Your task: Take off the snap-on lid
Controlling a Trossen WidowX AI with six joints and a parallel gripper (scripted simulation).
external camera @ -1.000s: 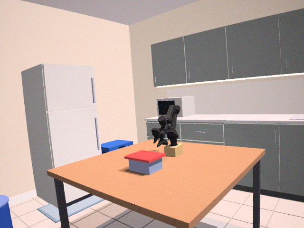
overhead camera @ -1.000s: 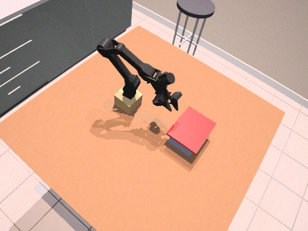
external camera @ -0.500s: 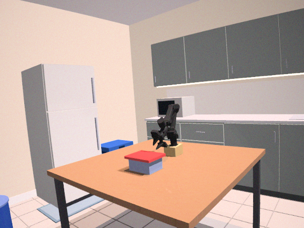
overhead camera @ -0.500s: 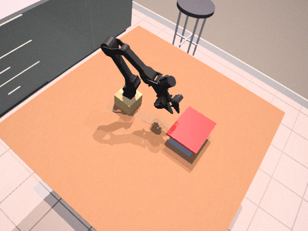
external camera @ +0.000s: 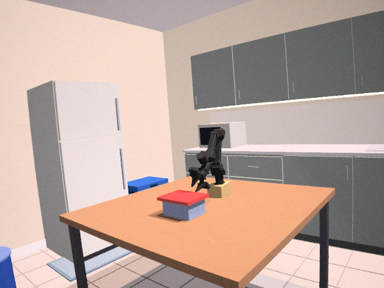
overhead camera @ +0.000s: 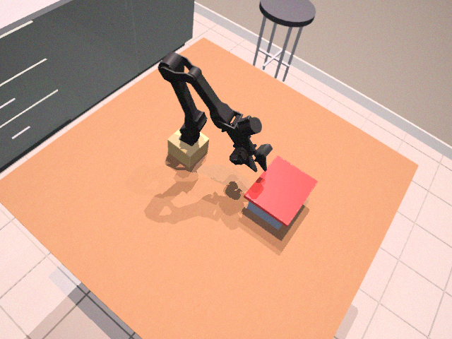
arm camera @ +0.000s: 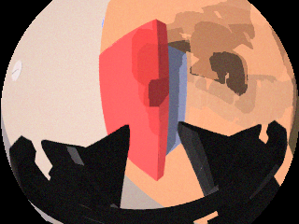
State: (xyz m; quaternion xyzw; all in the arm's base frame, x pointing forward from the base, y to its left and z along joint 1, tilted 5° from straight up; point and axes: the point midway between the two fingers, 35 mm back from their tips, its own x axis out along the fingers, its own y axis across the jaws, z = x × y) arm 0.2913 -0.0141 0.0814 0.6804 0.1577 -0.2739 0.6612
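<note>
Now: the red lid 100 mm ahead of my gripper tip, 20 mm to the right of it and 20 mm below it. Also, from my gripper tip: storage box: 100 mm ahead, 70 mm below, 20 mm to the right.
</note>
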